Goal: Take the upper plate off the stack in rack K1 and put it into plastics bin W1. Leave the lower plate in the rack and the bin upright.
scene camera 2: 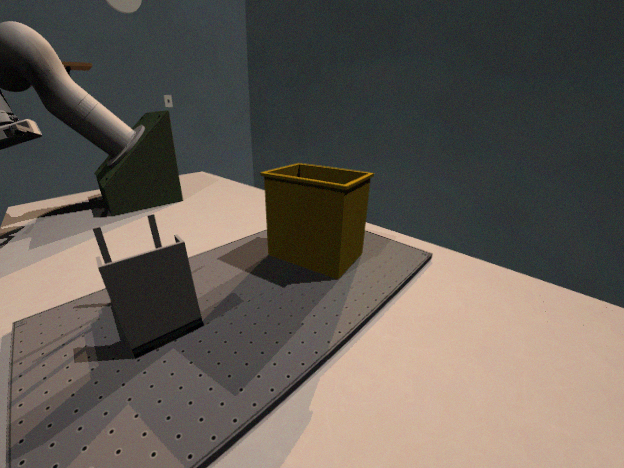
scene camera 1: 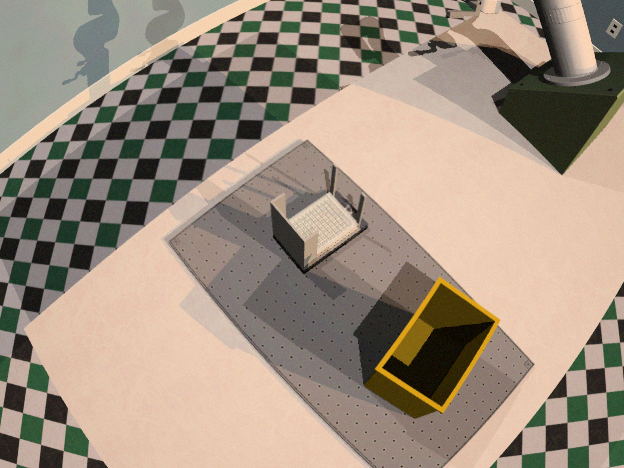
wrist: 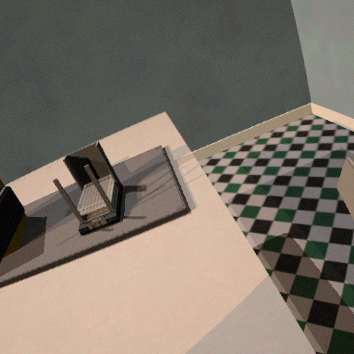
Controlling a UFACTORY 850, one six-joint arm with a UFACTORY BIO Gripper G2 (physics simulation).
Observation:
In view: a gridded plate [scene camera 1: 326, 215].

